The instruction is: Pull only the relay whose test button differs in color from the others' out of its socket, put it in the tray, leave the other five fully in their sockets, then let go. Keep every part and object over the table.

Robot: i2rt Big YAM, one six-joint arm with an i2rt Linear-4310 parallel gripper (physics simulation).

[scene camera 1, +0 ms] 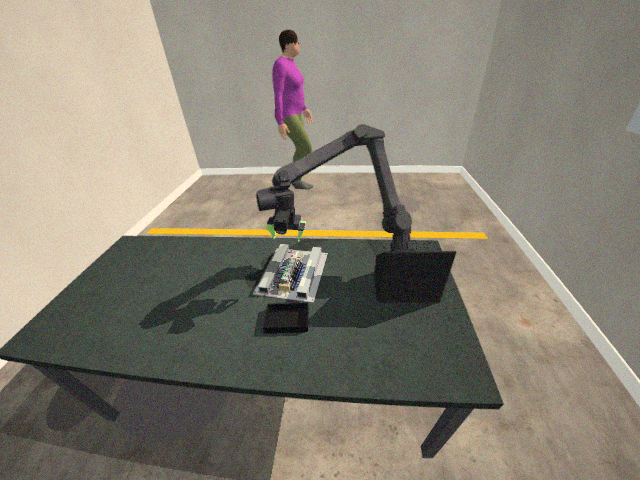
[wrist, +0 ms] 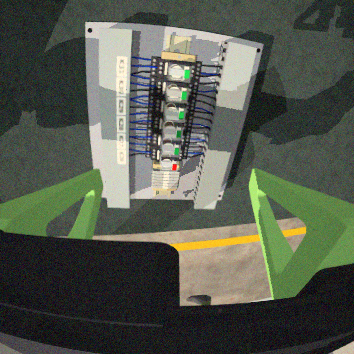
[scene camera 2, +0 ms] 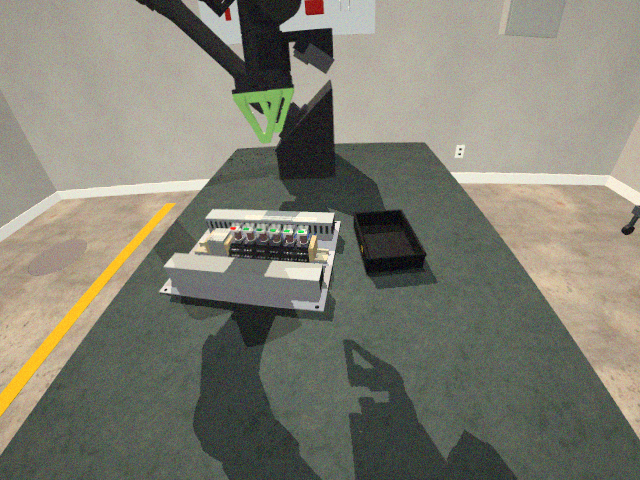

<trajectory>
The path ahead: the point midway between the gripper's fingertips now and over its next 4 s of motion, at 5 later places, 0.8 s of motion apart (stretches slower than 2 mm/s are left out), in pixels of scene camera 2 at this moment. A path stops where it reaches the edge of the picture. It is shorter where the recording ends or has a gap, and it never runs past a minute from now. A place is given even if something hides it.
My gripper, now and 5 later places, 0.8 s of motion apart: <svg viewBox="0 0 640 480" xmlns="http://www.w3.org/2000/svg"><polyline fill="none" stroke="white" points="272,137 274,183 283,208 262,222 258,228 255,226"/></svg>
</trajectory>
